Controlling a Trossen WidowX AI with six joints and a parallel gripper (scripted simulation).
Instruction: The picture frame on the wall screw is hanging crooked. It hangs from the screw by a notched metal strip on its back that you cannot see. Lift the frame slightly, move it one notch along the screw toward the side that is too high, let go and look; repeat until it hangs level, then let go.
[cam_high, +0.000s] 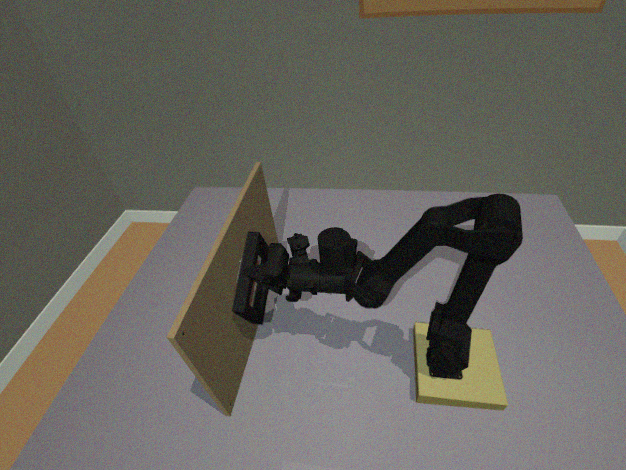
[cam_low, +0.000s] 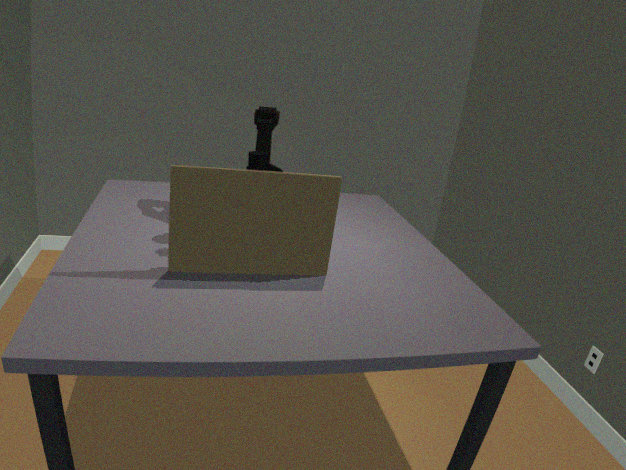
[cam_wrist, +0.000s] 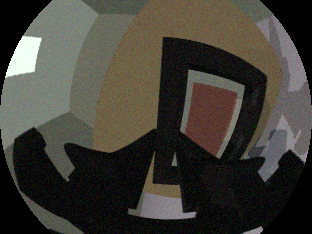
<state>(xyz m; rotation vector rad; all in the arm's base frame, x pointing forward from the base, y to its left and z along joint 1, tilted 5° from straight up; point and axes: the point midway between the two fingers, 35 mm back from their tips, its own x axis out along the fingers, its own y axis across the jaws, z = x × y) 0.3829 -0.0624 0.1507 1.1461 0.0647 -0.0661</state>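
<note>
Now: gripper tip 5 cm above the black picture frame and 2 cm to the left of it. Round my gripper tip: tan wall board: 5 cm below, 3 cm to the right, 2 cm ahead.
</note>
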